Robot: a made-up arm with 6 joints. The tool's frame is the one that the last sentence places. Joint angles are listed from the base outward.
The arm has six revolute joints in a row. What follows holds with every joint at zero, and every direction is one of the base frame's.
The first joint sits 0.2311 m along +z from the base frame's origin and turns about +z.
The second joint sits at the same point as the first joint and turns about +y.
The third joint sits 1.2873 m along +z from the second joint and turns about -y.
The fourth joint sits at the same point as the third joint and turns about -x.
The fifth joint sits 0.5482 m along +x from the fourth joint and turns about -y.
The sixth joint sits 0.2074 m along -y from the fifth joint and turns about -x.
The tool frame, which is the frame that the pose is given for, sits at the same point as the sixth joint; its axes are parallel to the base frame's.
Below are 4 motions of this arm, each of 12 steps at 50 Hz.
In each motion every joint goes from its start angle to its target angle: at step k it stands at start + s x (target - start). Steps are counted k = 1, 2, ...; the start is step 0. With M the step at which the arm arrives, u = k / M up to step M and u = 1 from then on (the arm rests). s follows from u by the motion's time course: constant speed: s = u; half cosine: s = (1 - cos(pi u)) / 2; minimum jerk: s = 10 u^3 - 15 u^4 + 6 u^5.
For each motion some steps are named. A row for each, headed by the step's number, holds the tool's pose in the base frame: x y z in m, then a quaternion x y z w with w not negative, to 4 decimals.
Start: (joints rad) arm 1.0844 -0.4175 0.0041 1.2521 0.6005 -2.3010
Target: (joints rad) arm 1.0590 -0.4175 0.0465 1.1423 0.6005 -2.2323
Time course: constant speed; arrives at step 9
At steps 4, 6, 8, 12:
4: 0.0136 -0.1310 1.8166 0.4202 0.0964 0.7516 0.4992
6: 0.0155 -0.1360 1.8188 0.4264 0.0883 0.7513 0.4960
8: 0.0174 -0.1410 1.8209 0.4326 0.0802 0.7508 0.4927
12: 0.0182 -0.1435 1.8219 0.4356 0.0761 0.7505 0.4910

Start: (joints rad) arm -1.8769 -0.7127 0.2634 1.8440 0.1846 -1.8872
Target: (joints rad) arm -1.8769 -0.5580 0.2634 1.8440 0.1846 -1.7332
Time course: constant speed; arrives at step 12
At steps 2, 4, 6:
2: 0.2523 0.6125 1.7886 -0.3684 -0.2293 -0.6748 0.5970
4: 0.2401 0.5741 1.8051 -0.3661 -0.2146 -0.6818 0.5959
6: 0.2278 0.5352 1.8205 -0.3637 -0.1997 -0.6884 0.5949

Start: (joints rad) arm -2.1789 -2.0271 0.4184 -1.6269 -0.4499 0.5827
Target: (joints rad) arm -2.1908 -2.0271 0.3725 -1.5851 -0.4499 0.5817
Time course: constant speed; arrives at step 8
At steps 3, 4, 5, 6, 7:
3: 0.8317 1.1689 0.1793 -0.6827 -0.3338 -0.1084 0.6409
4: 0.8308 1.1658 0.1809 -0.6823 -0.3341 -0.1126 0.6404
5: 0.8299 1.1628 0.1825 -0.6820 -0.3343 -0.1168 0.6399
6: 0.8290 1.1597 0.1841 -0.6816 -0.3346 -0.1210 0.6394
7: 0.8281 1.1567 0.1857 -0.6812 -0.3348 -0.1252 0.6389

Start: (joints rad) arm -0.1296 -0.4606 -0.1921 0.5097 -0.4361 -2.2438
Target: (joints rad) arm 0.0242 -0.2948 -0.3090 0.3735 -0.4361 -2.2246
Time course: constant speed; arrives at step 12
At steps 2, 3, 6, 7, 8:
2: -0.0455 -0.1795 1.6147 0.7670 -0.0647 -0.1598 0.6181
3: -0.0218 -0.1832 1.6078 0.7692 -0.0508 -0.1642 0.6155
6: 0.0478 -0.1903 1.5851 0.7744 -0.0093 -0.1777 0.6072
7: 0.0706 -0.1915 1.5768 0.7756 0.0044 -0.1823 0.6043
8: 0.0930 -0.1921 1.5682 0.7765 0.0180 -0.1871 0.6014

